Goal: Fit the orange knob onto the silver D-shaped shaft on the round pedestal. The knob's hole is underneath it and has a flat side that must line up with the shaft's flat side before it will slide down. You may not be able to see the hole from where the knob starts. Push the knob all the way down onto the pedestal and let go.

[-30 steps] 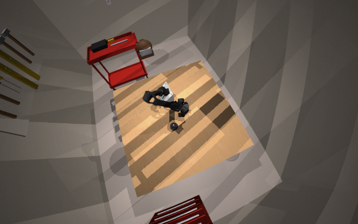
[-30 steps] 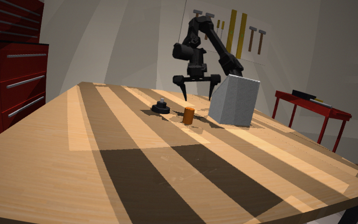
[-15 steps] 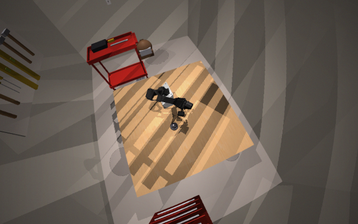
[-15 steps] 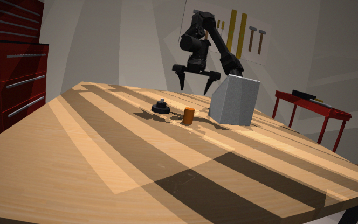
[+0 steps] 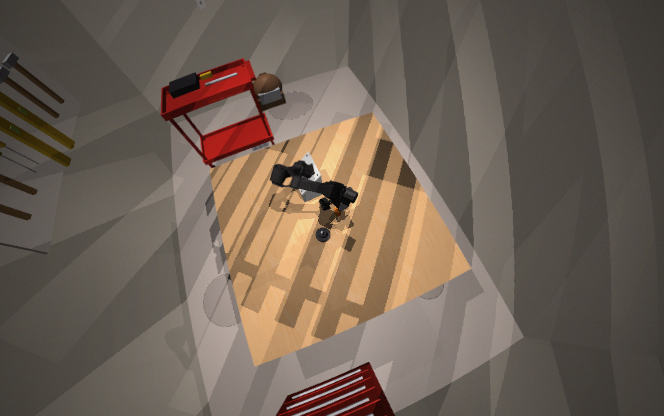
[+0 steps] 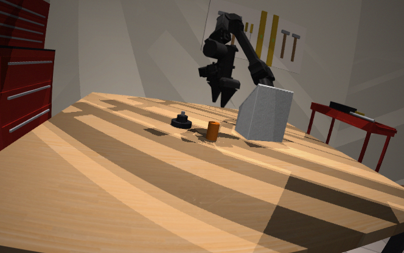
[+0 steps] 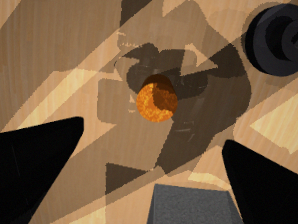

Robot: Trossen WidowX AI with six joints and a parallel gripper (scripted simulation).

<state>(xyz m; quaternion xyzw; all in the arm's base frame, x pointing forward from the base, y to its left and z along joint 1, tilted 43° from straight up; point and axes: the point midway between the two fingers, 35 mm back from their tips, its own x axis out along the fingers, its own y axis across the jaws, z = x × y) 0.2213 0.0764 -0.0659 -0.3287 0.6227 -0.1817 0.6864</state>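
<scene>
The orange knob lies 80 mm below my gripper tip. From my gripper tip the other things lie so: round pedestal (110 mm ahead, 120 mm to the right, 100 mm below).
</scene>
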